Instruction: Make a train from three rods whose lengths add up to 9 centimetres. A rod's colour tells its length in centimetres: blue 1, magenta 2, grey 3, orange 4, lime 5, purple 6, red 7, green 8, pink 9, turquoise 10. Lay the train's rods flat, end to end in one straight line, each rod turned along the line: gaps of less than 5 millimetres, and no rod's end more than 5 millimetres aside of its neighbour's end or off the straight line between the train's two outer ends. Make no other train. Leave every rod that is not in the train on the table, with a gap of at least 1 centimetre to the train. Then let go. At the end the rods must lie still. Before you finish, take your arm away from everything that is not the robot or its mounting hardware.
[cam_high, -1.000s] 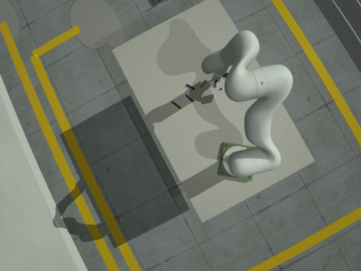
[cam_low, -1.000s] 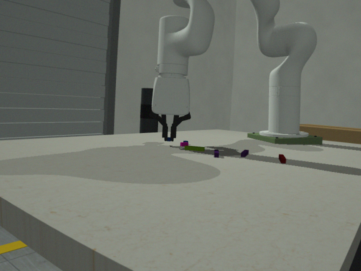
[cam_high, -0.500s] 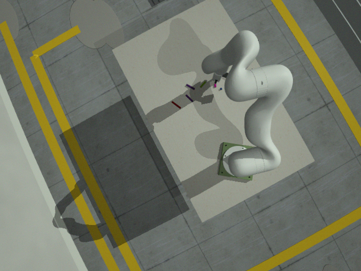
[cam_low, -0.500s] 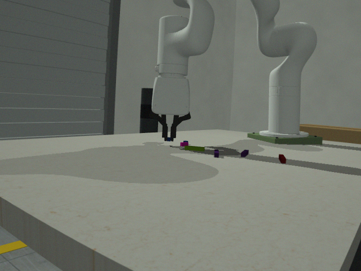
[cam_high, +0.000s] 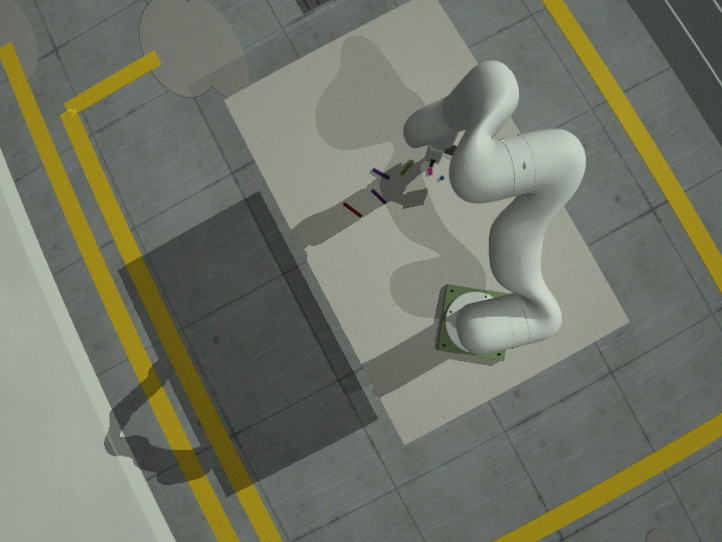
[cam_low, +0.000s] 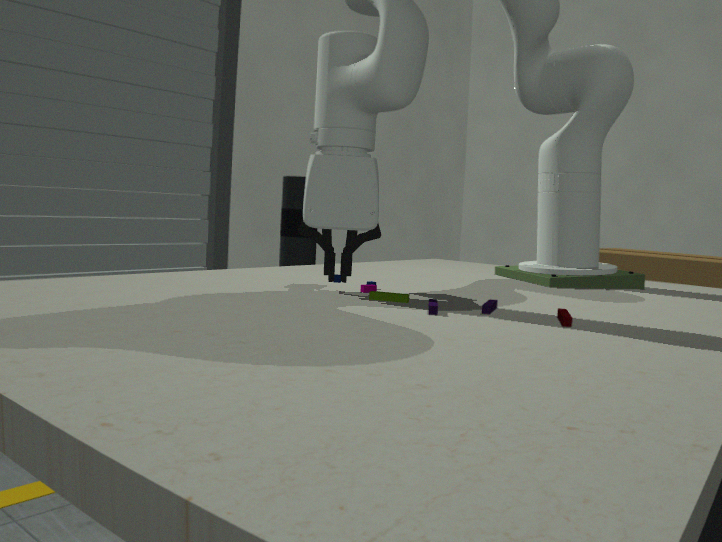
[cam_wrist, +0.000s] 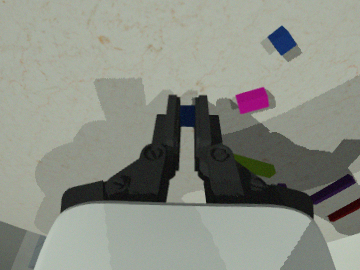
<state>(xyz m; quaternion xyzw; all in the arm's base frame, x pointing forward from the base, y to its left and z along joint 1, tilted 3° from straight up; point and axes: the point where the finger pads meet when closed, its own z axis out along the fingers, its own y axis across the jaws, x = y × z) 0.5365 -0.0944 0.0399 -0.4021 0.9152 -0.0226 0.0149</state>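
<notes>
Right now the magenta rod is 4 cm behind my hand, 3 cm to the left of it and 3 cm below it. The rest, counted from my hand: lime rod 10 cm to the left, 3 cm below; then red rod 5 cm behind, 31 cm to the left, 3 cm below.
</notes>
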